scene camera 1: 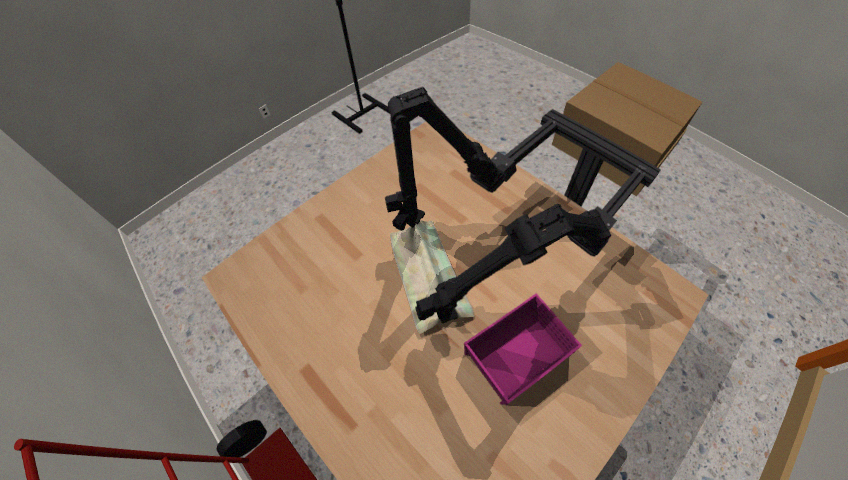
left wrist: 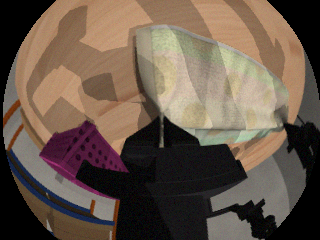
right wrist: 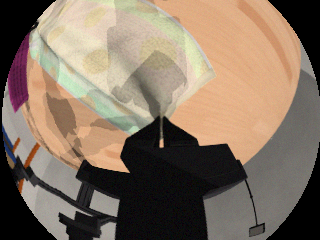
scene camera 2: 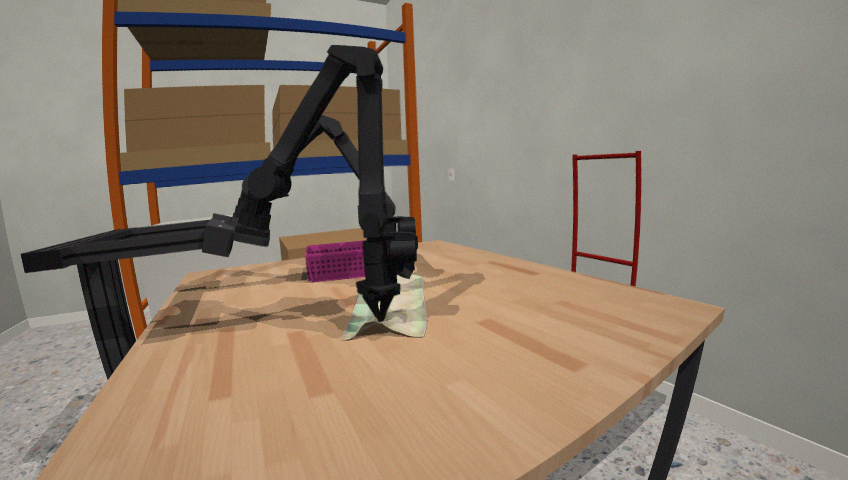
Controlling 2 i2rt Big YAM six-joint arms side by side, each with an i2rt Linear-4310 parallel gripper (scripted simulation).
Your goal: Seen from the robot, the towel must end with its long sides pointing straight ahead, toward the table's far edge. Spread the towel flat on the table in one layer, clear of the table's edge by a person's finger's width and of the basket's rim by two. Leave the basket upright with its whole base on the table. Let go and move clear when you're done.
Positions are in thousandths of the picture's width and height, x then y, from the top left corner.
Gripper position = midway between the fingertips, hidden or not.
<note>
In view: my left gripper (left wrist: 505, 498), my right gripper (scene camera 2: 449, 668) and a cream towel (scene camera 1: 497, 541).
The cream towel also shows in the left wrist view (left wrist: 673, 385), in the right wrist view (right wrist: 405, 290) and in scene camera 2 (scene camera 2: 479, 655). My right gripper shows as well in the right wrist view (right wrist: 505, 498).
</note>
